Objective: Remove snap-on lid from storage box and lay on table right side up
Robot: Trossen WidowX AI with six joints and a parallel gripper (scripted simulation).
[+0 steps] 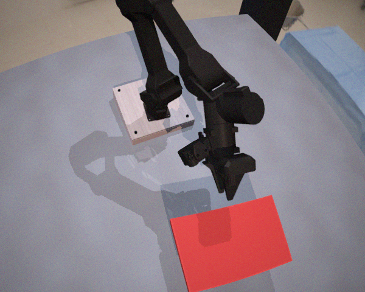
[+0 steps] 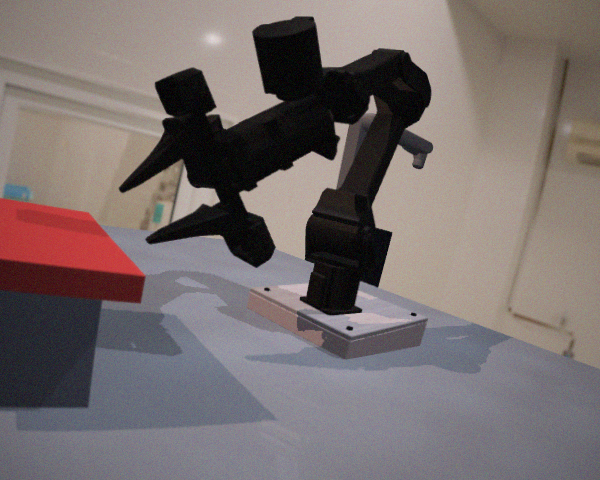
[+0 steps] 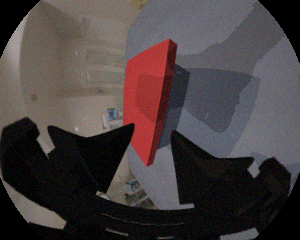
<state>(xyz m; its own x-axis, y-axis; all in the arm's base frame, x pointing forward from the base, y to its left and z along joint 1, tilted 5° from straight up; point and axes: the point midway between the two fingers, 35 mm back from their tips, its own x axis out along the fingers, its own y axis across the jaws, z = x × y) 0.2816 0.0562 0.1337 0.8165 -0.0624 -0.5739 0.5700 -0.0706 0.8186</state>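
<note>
The red lid lies 10 cm ahead of my gripper tip, 2 cm below it and 1 cm to the right of it. The rest, counted from my gripper tip: storage box: 10 cm ahead, 7 cm below, 1 cm to the right.
</note>
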